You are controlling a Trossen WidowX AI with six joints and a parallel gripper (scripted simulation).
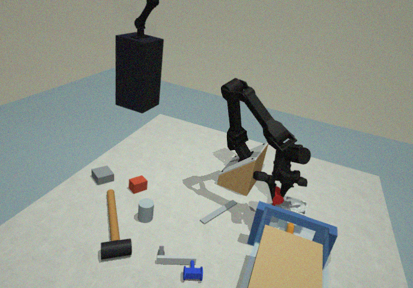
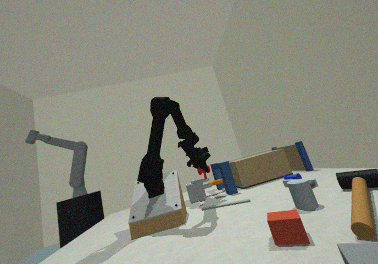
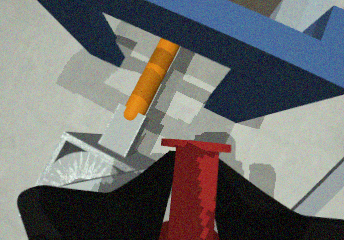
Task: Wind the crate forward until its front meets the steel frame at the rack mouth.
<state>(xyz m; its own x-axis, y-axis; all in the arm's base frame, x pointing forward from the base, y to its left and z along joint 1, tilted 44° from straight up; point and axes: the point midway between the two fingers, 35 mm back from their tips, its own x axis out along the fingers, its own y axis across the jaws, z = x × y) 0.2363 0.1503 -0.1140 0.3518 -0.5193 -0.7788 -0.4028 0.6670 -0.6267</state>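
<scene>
Now: gripper tip 4 cm past the red-knobbed crank handle, 3 cm above it and 2 cm to the right of it. From my gripper tip the other things lie so: blue steel frame (8 cm to the left, 8 cm ahead, 3 cm below); then red knob (2 cm behind, 1 cm to the right); then winch (10 cm below, 10 cm behind, 6 cm to the left).
</scene>
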